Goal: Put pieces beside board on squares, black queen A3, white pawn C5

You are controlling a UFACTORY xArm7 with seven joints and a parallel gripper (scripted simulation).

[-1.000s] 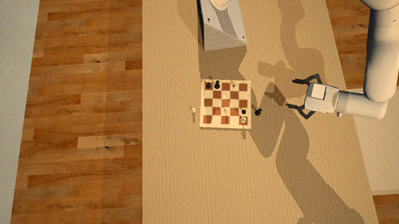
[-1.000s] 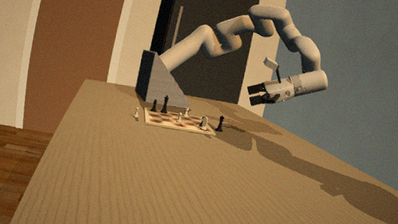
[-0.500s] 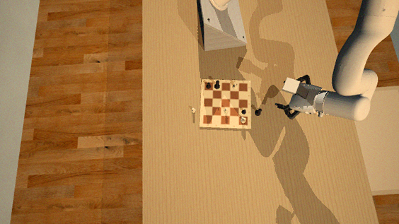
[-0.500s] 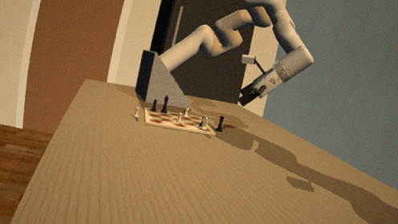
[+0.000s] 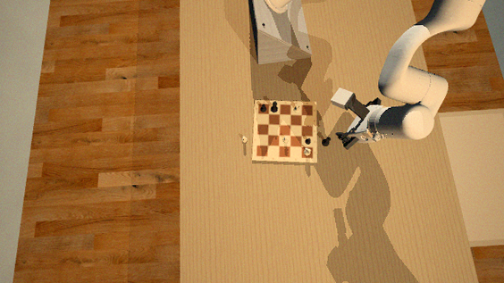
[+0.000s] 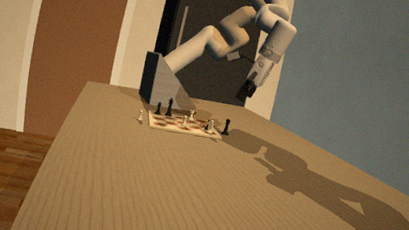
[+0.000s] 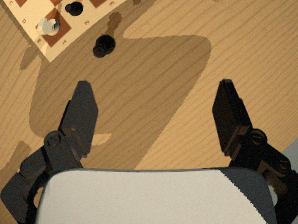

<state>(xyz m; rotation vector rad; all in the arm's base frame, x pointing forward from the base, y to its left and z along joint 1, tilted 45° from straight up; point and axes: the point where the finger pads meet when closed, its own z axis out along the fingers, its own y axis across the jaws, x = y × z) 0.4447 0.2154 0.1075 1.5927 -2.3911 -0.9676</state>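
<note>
My gripper is now 20 mm short of the black pawn, 110 mm to the left of it and 120 mm above it. The rest, counted from my hand: chessboard 20 mm behind, 180 mm to the right, 130 mm below.
</note>
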